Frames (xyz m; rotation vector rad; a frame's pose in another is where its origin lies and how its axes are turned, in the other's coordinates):
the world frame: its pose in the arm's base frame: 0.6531 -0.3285 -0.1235 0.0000 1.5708 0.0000
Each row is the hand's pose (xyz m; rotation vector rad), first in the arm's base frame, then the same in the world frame.
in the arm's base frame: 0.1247 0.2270 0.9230 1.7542 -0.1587 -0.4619
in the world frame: -1.0465 0.5555 -0.5284 1.7314 -1.2289 1.0097
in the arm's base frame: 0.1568 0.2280 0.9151 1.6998 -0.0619 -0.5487
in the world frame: -1.0386 0.5565 -0.4963 1.7346 -1.1563 0.8880
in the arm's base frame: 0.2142 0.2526 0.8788 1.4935 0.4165 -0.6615
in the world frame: -1.0023 0.5811 -0.4389 1.5639 -0.7880 0.6038
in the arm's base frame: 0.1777 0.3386 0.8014 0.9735 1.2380 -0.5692
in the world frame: -0.9249 0.6671 -0.4754 1.0150 -0.1784 0.2660
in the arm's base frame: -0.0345 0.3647 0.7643 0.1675 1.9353 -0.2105
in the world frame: -0.8878 0.6932 -0.6876 0.2286 0.3726 -0.0260
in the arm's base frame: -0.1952 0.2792 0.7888 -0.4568 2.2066 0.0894
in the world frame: -0.9123 0.6077 -0.8483 -0.3170 0.6594 -0.2133
